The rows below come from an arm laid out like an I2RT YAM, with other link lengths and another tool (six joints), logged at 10 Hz.
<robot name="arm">
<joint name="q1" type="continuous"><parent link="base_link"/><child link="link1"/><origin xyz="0 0 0.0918"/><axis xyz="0 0 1"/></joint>
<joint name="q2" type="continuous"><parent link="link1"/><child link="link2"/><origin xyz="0.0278 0.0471 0.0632"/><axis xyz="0 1 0"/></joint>
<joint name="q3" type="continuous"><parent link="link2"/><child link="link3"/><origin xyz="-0.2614 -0.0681 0"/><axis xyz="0 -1 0"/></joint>
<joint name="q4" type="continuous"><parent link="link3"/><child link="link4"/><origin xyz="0.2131 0.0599 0.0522"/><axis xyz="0 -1 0"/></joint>
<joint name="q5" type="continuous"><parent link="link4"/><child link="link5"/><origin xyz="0.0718 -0.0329 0.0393"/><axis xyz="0 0 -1"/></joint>
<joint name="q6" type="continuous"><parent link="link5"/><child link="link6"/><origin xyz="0.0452 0 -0.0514"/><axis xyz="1 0 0"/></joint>
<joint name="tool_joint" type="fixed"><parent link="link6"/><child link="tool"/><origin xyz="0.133 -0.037 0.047" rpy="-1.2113 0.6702 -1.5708"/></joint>
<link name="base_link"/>
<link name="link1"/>
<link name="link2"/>
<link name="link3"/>
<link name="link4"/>
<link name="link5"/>
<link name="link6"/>
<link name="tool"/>
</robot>
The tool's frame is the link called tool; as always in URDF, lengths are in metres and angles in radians. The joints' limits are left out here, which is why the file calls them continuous.
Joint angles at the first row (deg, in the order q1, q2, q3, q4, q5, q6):
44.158, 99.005, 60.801, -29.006, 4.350, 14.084
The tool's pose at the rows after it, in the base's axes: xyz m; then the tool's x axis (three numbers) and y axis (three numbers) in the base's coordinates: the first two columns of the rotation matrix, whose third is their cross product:
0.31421, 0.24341, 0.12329, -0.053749, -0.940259, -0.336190, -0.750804, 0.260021, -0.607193
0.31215, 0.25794, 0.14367, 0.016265, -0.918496, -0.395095, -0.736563, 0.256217, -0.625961
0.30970, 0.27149, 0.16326, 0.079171, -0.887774, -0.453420, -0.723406, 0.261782, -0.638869
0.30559, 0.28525, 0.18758, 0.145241, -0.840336, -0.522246, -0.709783, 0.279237, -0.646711
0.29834, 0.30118, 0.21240, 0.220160, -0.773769, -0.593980, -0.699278, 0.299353, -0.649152
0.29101, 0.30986, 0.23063, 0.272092, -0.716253, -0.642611, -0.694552, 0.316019, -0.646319
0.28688, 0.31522, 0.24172, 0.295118, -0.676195, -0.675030, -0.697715, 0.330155, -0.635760
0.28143, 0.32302, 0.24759, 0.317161, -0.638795, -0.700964, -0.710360, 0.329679, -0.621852
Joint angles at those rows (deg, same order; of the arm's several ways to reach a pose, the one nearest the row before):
44.443, 95.865, 59.822, -26.586, 1.969, 12.252
45.134, 93.010, 59.377, -24.536, 0.141, 10.340
45.632, 90.527, 58.955, -22.234, -2.016, 8.928
45.997, 87.558, 58.455, -19.545, -4.927, 7.907
46.605, 84.759, 57.371, -15.504, -8.485, 7.235
46.843, 82.387, 56.080, -12.369, -11.413, 6.989
46.867, 81.253, 55.646, -10.586, -13.540, 7.410
47.140, 80.981, 55.314, -8.895, -15.878, 7.696

